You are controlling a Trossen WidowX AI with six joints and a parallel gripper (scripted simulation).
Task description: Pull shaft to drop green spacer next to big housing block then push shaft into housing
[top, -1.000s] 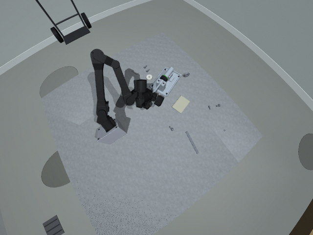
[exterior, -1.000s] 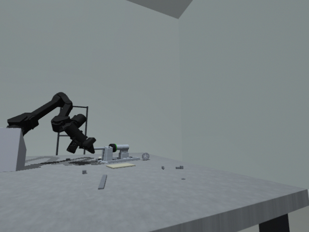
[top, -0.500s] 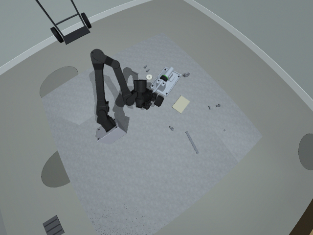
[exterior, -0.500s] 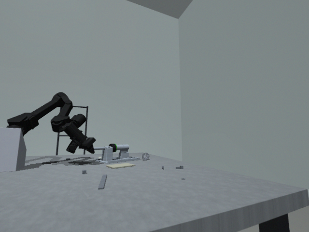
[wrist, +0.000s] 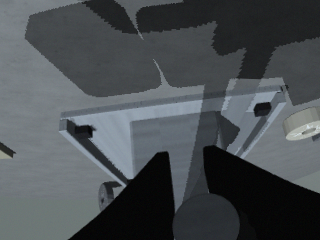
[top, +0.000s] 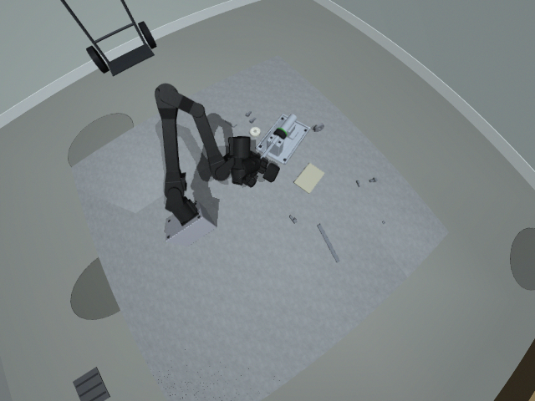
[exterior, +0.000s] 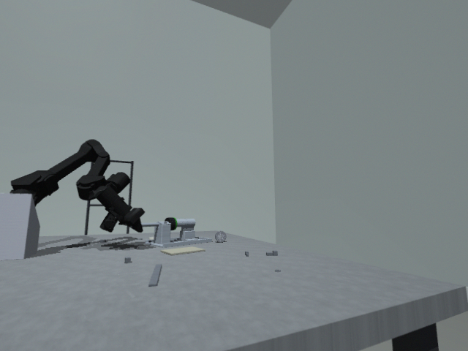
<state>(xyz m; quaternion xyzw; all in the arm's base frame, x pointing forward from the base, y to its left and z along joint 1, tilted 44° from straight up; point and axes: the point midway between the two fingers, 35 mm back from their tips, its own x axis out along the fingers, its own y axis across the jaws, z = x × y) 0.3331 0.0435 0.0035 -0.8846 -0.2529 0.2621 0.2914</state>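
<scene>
My gripper tip is now 5 cm short of the grey shaft, 2 cm to the right of it and 2 cm below it. Round my gripper tip: green spacer (13 cm ahead, 4 cm to the left, 2 cm above); then white ring (8 cm ahead, 16 cm to the left, 5 cm below); then dark spacer (11 cm ahead, 3 cm to the left, 2 cm above).
</scene>
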